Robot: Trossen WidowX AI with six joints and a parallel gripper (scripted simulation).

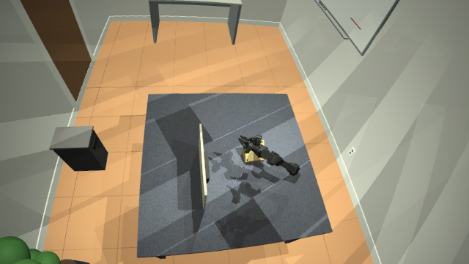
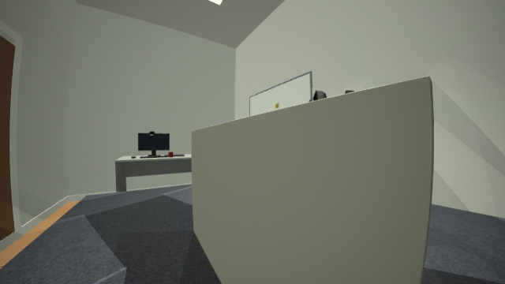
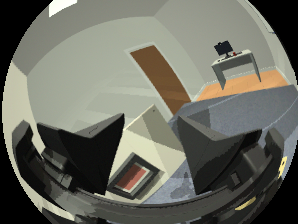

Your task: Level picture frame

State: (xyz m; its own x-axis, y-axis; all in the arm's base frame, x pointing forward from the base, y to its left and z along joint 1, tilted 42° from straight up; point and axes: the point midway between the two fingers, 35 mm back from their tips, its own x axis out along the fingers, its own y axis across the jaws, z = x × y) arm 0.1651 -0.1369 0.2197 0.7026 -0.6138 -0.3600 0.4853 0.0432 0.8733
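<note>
The picture frame lies 23 cm ahead of my gripper tip, 8 cm to the left of it and 19 cm below it. Also, from my gripper tip: wall panel: 24 cm ahead, 7 cm to the left, 19 cm below.
</note>
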